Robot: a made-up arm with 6 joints.
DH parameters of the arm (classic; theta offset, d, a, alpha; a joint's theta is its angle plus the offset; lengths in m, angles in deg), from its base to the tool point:
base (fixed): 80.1 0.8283 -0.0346 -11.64
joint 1: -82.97 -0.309 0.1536 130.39
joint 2: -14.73 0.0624 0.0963 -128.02
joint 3: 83.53 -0.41 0.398 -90
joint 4: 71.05 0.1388 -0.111 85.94
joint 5: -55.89 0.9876 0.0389 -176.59
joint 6: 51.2 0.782 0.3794 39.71
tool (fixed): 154.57 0.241 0 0
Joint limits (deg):
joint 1: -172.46..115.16
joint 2: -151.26..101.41
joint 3: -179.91..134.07
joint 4: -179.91..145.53
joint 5: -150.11..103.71
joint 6: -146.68..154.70
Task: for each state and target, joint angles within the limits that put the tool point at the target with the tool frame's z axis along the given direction. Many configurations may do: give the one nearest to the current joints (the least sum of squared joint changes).
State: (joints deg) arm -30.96 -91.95 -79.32 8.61 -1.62 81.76
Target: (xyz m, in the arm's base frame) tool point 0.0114 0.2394 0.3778 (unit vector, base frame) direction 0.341 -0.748 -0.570
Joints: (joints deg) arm -23.78 -114.74 -48.69 13.03 3.22 74.43
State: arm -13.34 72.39 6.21 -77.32 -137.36 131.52
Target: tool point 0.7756 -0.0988 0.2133 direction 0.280 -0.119 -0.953
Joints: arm -49.48 63.97 34.67 -67.11 -145.05 125.56
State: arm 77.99 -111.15 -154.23 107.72 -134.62 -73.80
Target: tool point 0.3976 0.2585 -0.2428 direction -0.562 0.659 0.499
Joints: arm 105.73 -136.84 -168.80 60.94 -136.76 -63.82
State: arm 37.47 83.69 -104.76 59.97 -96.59 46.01
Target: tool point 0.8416 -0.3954 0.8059 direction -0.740 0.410 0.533
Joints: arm 10.54 45.00 -141.87 40.95 -99.07 59.94
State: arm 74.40 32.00 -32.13 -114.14 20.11 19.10
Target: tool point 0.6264 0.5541 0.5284 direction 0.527 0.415 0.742
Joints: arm 91.51 80.42 -65.08 -120.79 12.21 29.69
